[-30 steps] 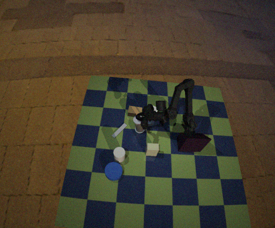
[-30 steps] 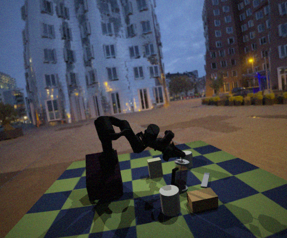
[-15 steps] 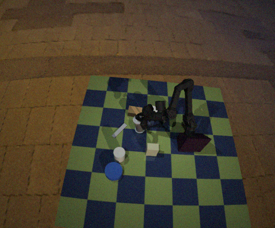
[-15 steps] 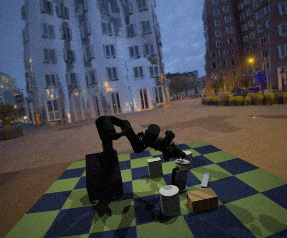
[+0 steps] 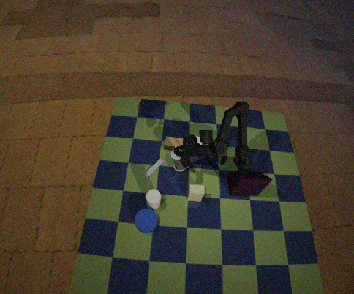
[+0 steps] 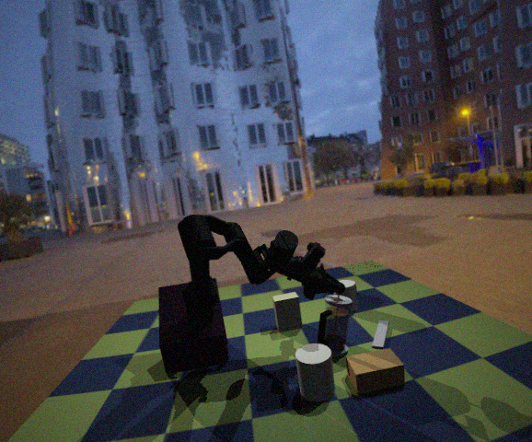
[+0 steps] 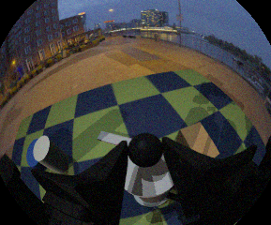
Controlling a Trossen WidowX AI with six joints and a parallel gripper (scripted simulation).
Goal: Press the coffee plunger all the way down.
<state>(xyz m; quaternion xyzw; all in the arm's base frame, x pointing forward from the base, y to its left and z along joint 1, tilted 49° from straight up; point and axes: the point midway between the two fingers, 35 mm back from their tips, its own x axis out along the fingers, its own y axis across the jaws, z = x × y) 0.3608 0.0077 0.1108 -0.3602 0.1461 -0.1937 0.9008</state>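
The coffee press lies 40 mm behind my gripper tip, 10 mm to the right of it and 80 mm below it. The rest, counted from my gripper tip: blue disc: 110 mm ahead, 360 mm to the left, 160 mm below; then flat grey bar: 120 mm ahead, 30 mm to the left, 180 mm below; then cardboard box: 10 mm ahead, 150 mm to the right, 150 mm below.
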